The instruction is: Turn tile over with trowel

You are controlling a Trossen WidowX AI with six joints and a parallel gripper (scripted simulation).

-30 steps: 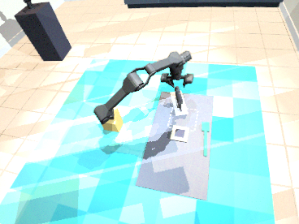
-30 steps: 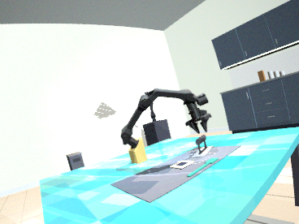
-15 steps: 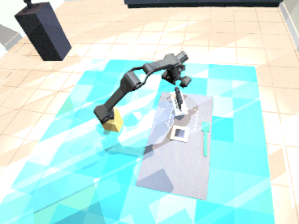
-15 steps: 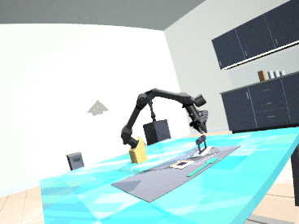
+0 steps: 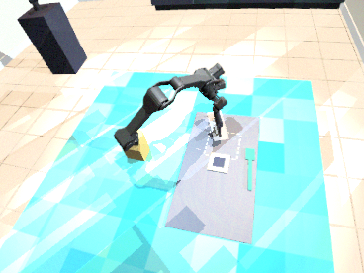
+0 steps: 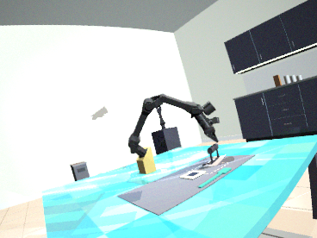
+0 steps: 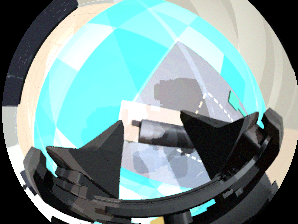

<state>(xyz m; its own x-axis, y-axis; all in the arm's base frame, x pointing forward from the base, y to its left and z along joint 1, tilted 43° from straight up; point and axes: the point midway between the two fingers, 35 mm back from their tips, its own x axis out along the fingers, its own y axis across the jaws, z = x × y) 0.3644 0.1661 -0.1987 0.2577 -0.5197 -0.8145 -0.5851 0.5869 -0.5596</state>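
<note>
Right now my gripper tip is 280 mm to the left of the white tile, 90 mm above it and 20 mm short of it. From my gripper tip the other things lie so: grey mat: 290 mm to the right, 110 mm below, 20 mm ahead; then teal tool: 280 mm to the right, 160 mm ahead, 90 mm below.
</note>
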